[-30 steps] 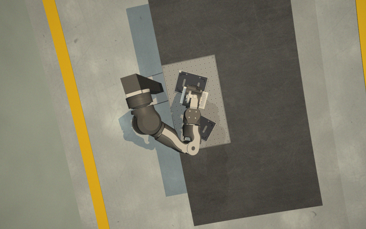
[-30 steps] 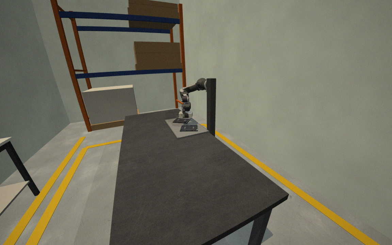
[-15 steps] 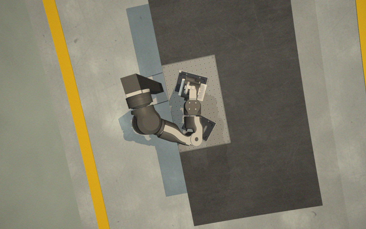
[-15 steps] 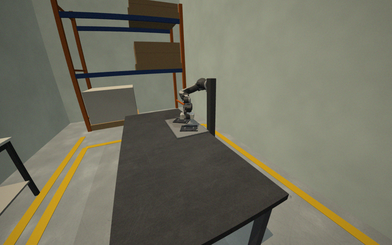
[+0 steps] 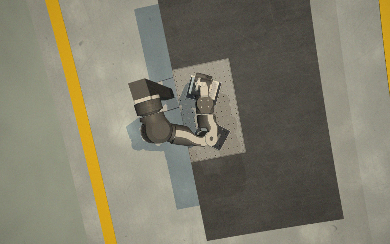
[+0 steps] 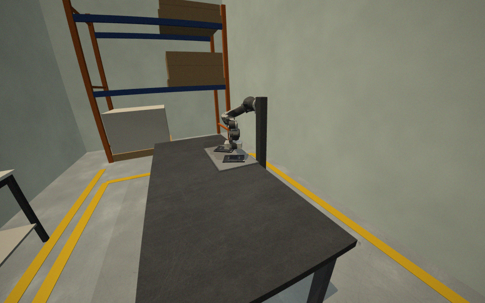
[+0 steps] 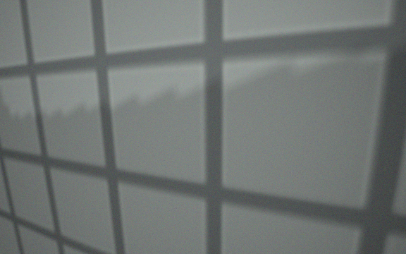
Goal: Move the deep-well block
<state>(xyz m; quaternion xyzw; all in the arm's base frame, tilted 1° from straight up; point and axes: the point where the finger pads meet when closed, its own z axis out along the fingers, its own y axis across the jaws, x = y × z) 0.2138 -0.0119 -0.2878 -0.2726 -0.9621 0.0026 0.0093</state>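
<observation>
Right now my hand is 20 mm below the cream 96-well deep-well block. Also, from my hand: A1 corner mark: 150 mm to the right, 90 mm below, 40 mm behind.
</observation>
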